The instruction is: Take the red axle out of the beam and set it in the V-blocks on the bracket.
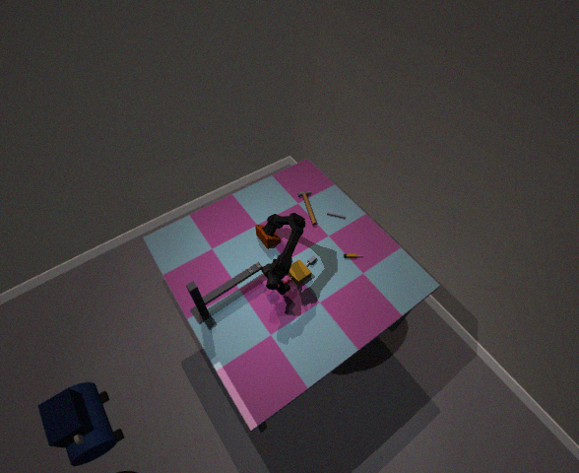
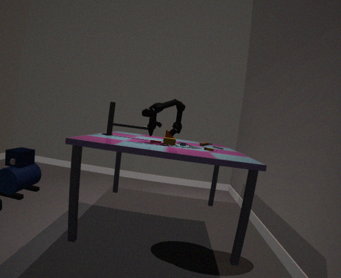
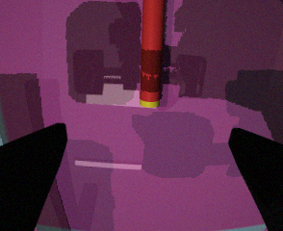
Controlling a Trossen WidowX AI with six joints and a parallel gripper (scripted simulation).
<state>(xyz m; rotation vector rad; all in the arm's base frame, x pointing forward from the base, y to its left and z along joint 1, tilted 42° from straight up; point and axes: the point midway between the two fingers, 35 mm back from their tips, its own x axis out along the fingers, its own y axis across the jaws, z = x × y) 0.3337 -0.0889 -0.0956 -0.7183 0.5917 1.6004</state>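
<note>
My gripper tip is now 2 cm past the yellow block, 16 cm to the right of it and 2 cm above it. Round my gripper tip: screwdriver (4 cm ahead, 51 cm to the left, 4 cm below); then grey rod (27 cm behind, 61 cm to the left, 4 cm below).
</note>
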